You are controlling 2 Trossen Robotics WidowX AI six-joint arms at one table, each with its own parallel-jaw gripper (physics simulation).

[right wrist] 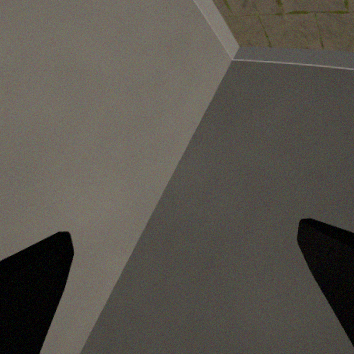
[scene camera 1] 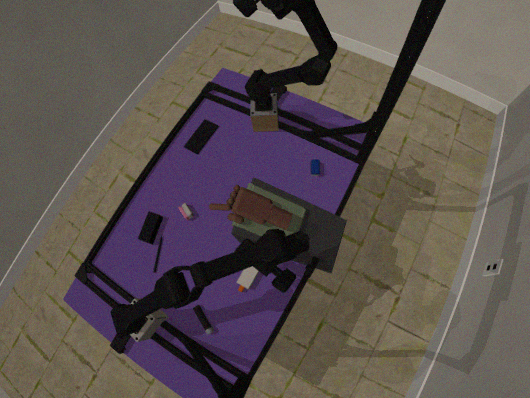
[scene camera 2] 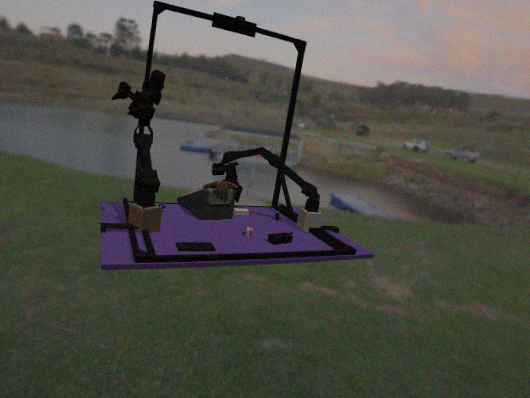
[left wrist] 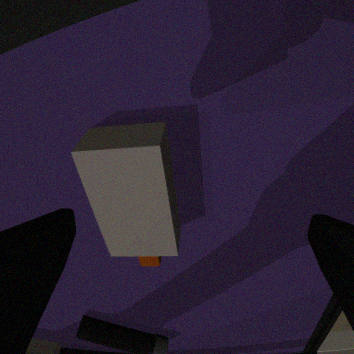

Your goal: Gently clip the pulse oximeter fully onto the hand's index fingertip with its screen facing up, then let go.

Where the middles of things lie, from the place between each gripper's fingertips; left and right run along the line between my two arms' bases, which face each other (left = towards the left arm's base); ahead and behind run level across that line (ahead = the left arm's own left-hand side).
I see the dark grey box (scene camera 1: 325, 230) 330 mm behind my right hand, 510 mm to the left of it and 470 mm below it.
Right now the dark grey box is 17 cm to the right of my left hand, 2 cm below it and 2 cm behind it.
